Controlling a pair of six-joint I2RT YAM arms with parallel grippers.
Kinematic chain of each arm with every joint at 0, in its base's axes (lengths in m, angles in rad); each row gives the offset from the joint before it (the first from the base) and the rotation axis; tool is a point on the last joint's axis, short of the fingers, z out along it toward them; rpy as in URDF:
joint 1: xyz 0 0 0.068 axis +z
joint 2: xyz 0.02 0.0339 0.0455 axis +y
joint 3: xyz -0.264 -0.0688 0 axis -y
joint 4: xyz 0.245 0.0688 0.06 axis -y
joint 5: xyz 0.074 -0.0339 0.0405 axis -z
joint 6: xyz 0.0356 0 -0.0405 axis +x
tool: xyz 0 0 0 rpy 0 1.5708 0
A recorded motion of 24 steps. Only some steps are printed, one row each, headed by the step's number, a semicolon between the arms.
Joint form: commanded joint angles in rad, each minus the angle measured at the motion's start. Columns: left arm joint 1, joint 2, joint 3, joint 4, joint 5, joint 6; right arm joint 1, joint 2, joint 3, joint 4, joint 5, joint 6.
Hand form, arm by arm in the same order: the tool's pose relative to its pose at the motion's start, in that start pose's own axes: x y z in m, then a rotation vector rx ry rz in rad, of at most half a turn. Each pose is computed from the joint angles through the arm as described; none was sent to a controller.
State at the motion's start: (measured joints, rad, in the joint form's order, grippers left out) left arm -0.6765 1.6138 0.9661 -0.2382 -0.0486 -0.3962; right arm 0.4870 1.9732 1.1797 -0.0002 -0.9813 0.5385
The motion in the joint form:
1: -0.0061 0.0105 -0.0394 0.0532 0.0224 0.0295; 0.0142 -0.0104 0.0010 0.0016 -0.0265 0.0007
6: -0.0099 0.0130 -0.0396 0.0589 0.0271 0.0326; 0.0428 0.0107 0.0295 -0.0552 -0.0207 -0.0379
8: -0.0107 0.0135 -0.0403 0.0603 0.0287 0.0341; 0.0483 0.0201 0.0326 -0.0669 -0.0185 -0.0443
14: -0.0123 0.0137 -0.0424 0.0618 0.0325 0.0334; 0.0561 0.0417 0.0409 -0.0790 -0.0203 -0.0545
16: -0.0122 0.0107 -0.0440 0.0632 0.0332 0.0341; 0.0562 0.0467 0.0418 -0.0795 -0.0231 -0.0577
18: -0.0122 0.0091 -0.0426 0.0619 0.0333 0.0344; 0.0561 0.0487 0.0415 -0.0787 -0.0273 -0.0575
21: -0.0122 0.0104 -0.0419 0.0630 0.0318 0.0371; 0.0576 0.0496 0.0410 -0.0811 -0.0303 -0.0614
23: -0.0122 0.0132 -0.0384 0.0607 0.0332 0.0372; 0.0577 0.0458 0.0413 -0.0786 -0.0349 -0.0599
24: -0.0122 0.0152 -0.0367 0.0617 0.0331 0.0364; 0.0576 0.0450 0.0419 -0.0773 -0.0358 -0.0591
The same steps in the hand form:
1: 0.0094 0.0005 0.0073 0.0257 0.0066 0.0341; 0.0014 0.0074 0.0028 -0.0307 0.0199 -0.0157
6: 0.0098 -0.0009 0.0079 0.0334 0.0063 0.0400; 0.0043 0.0093 0.0145 -0.0207 0.0648 -0.0244
8: 0.0101 -0.0012 0.0081 0.0355 0.0068 0.0421; 0.0060 0.0073 0.0178 -0.0154 0.0770 -0.0182
14: 0.0109 -0.0016 0.0083 0.0397 0.0094 0.0427; 0.0078 0.0028 0.0236 -0.0122 0.0968 -0.0104
16: 0.0108 -0.0015 0.0077 0.0413 0.0070 0.0432; 0.0081 0.0014 0.0245 -0.0135 0.1004 -0.0098
18: 0.0103 -0.0017 0.0071 0.0420 0.0054 0.0435; 0.0084 0.0008 0.0248 -0.0168 0.1030 -0.0081
21: 0.0101 -0.0018 0.0074 0.0408 0.0044 0.0461; 0.0091 0.0007 0.0254 -0.0189 0.1075 -0.0093
23: 0.0097 -0.0020 0.0078 0.0415 0.0064 0.0463; 0.0086 0.0023 0.0248 -0.0249 0.1066 -0.0131
24: 0.0093 -0.0022 0.0082 0.0417 0.0057 0.0455; 0.0082 0.0028 0.0246 -0.0264 0.1056 -0.0145

